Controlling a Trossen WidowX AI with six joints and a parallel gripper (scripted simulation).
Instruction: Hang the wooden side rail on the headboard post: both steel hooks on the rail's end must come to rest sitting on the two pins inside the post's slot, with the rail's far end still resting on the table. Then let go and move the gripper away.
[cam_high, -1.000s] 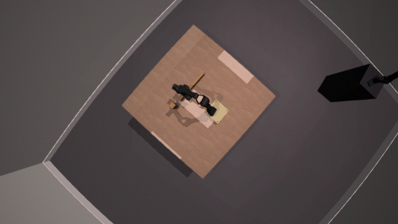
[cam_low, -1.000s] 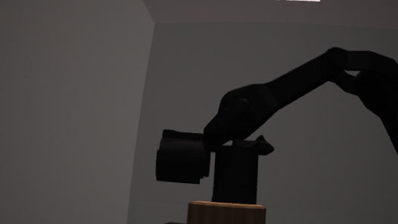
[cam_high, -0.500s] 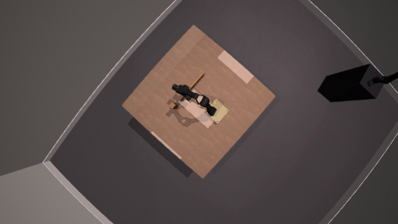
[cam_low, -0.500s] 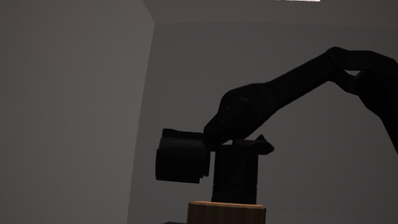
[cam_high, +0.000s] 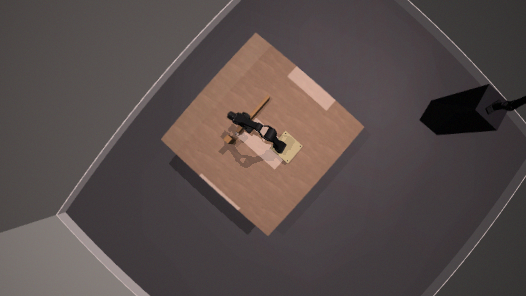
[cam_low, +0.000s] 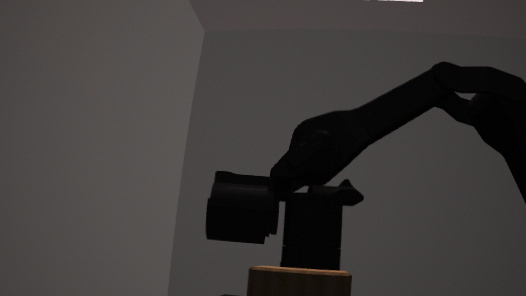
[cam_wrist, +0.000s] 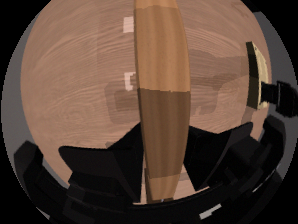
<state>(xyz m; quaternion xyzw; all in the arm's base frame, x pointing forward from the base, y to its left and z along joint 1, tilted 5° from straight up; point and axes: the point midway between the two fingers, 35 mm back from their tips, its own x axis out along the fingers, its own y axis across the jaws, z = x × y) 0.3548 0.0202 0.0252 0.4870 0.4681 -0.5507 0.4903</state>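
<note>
Right now the wooden headboard post is 170 mm to the left of my gripper tip, 40 mm above it and 10 mm ahead of it.
</note>
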